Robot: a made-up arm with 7 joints.
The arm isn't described. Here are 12 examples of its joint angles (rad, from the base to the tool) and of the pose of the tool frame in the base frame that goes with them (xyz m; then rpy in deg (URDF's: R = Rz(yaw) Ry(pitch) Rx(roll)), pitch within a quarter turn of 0, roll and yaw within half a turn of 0).
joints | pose
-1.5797 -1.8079 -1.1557 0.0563 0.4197 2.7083 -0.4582 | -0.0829 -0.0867 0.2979 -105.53 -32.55 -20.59
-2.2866 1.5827 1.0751 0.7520 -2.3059 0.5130 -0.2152 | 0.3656 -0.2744 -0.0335 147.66 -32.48 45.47
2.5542 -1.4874 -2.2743 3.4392 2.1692 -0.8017 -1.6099 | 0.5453 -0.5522 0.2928 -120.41 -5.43 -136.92
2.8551 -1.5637 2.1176 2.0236 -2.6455 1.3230 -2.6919 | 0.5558 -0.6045 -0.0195 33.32 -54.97 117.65
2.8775 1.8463 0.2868 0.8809 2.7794 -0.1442 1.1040 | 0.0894 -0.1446 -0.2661 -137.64 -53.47 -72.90
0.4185 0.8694 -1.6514 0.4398 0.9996 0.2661 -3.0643 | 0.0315 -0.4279 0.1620 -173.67 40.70 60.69
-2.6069 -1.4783 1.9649 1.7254 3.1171 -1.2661 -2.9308 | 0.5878 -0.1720 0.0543 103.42 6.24 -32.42
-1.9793 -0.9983 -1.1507 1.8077 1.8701 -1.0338 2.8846 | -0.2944 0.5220 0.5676 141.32 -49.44 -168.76
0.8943 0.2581 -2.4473 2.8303 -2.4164 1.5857 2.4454 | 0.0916 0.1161 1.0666 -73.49 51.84 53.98
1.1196 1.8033 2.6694 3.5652 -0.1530 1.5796 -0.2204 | 0.3881 0.6220 -0.1560 -46.26 25.37 40.92
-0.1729 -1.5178 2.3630 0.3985 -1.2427 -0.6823 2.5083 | 0.0986 0.1829 -0.1312 144.05 -9.00 60.08
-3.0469 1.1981 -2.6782 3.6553 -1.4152 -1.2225 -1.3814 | -0.6964 -0.1058 0.1720 -155.06 -52.67 98.29
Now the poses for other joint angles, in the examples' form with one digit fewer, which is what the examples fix.
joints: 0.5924 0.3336 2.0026 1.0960 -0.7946 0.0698 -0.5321
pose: -0.476 0.329 0.480 114.9 -29.1 -128.9
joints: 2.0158 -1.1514 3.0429 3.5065 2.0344 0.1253 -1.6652
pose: 0.258 -0.592 0.737 -6.3 -42.9 137.5
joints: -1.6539 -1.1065 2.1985 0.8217 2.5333 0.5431 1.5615
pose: 0.448 0.104 -0.075 -178.3 35.2 -171.4
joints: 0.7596 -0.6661 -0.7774 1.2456 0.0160 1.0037 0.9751
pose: 0.450 -0.164 0.635 -130.7 1.5 -59.9
